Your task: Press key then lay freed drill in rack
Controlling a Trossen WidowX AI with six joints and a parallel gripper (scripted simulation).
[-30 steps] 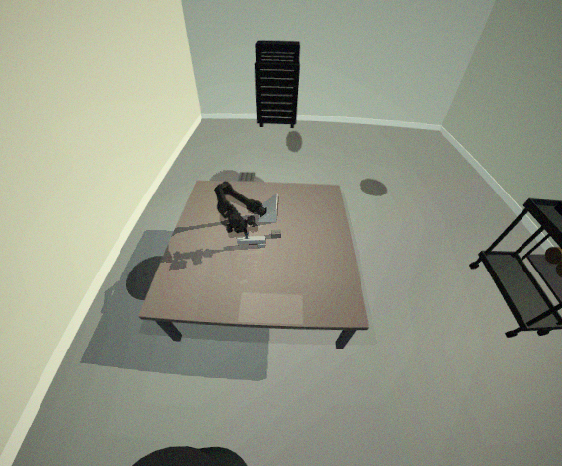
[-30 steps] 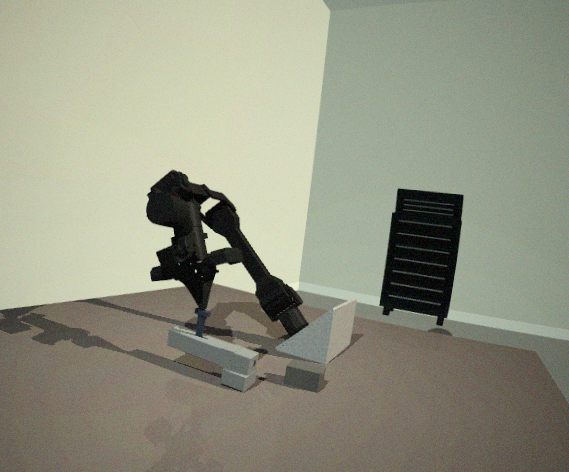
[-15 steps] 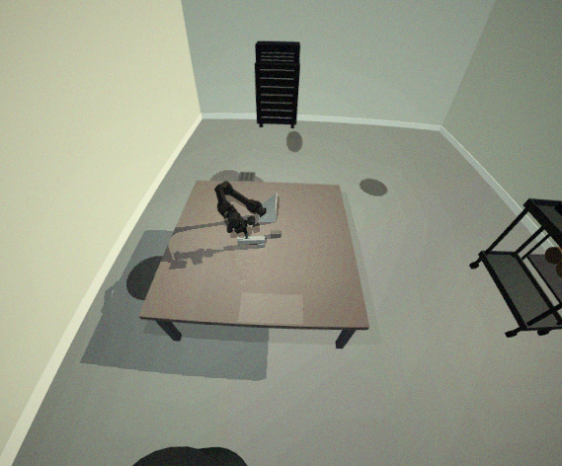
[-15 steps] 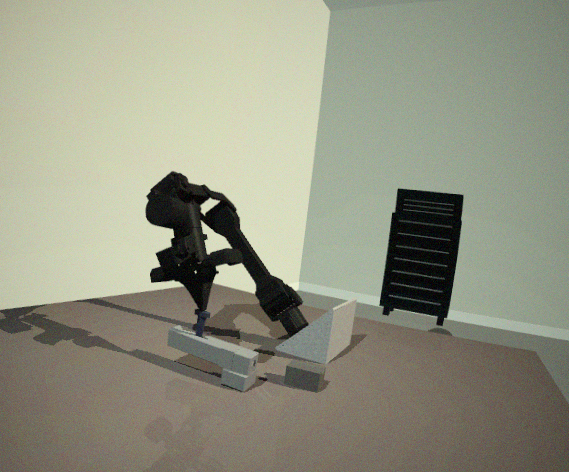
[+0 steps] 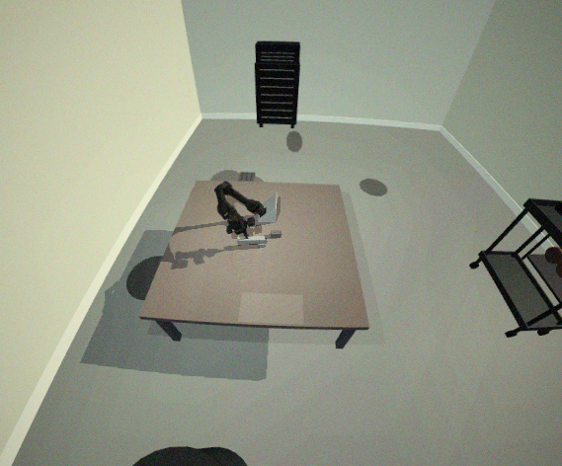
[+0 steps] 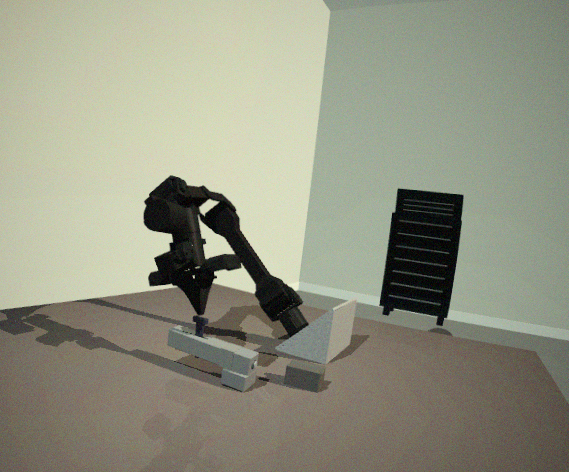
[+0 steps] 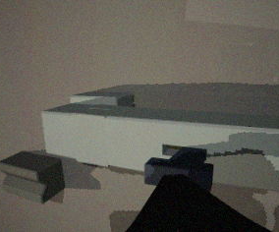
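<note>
Right now my gripper tip is 40 mm above the dark blue t-shaped key. The rest, counted from my gripper tip: housing block (70 mm below, 30 mm to the left); then grey block (190 mm to the left, 100 mm below, 90 mm behind).
</note>
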